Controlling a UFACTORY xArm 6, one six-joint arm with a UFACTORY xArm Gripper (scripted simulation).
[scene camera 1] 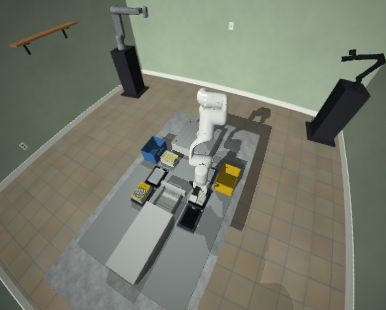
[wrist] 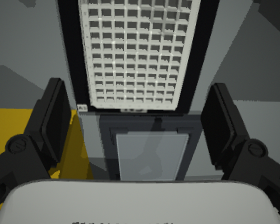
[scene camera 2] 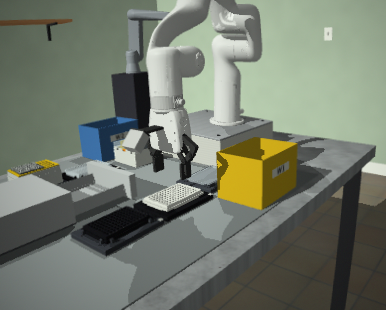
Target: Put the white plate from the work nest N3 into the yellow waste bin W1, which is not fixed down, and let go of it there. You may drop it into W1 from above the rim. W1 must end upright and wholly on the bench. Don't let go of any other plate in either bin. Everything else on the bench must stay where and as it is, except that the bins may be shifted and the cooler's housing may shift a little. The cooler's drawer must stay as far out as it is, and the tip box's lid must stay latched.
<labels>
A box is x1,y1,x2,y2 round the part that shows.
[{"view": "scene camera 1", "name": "grey cooler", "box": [105,180,185,284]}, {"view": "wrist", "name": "my gripper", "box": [0,78,279,223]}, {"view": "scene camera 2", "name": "white plate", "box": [143,183,203,211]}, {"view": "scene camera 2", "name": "yellow bin W1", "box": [216,137,297,209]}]
</labels>
